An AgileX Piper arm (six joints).
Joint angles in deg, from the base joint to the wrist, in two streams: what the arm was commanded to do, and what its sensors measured. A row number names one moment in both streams.
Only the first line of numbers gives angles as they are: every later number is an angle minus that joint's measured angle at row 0.
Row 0, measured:
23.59 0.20 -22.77 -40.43 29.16 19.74
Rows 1 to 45, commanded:
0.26 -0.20 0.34 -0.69 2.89 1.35
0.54 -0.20 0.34 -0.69 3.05 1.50
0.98 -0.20 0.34 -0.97 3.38 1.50
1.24 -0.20 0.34 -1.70 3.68 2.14
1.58 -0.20 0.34 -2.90 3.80 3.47
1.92 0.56 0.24 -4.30 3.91 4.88
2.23 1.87 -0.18 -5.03 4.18 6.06
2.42 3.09 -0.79 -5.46 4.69 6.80
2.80 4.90 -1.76 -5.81 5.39 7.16
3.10 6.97 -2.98 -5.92 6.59 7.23
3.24 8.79 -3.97 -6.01 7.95 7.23
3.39 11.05 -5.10 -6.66 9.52 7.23
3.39 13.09 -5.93 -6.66 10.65 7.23
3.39 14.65 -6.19 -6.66 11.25 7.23
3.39 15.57 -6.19 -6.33 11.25 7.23
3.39 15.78 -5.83 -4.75 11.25 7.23
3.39 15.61 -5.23 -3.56 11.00 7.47
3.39 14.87 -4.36 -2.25 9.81 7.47
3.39 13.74 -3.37 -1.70 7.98 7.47
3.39 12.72 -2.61 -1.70 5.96 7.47
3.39 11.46 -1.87 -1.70 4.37 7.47
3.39 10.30 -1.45 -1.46 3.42 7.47
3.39 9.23 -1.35 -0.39 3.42 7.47
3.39 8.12 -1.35 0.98 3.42 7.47
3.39 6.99 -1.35 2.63 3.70 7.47
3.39 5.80 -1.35 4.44 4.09 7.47
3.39 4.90 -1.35 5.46 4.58 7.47
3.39 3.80 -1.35 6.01 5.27 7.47
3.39 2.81 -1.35 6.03 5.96 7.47
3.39 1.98 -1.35 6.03 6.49 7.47
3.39 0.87 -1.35 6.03 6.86 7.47
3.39 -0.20 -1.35 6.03 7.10 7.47
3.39 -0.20 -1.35 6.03 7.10 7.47
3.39 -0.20 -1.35 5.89 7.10 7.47
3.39 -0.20 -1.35 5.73 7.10 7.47
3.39 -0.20 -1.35 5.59 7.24 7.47
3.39 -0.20 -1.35 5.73 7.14 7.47
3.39 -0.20 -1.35 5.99 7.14 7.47
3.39 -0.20 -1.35 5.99 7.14 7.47
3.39 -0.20 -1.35 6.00 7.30 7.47
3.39 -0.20 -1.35 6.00 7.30 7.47
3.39 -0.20 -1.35 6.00 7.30 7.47
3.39 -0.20 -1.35 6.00 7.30 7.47
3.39 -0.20 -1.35 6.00 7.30 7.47
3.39 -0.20 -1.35 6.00 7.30 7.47
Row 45, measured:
3.21 -0.04 -1.73 5.72 7.32 7.33
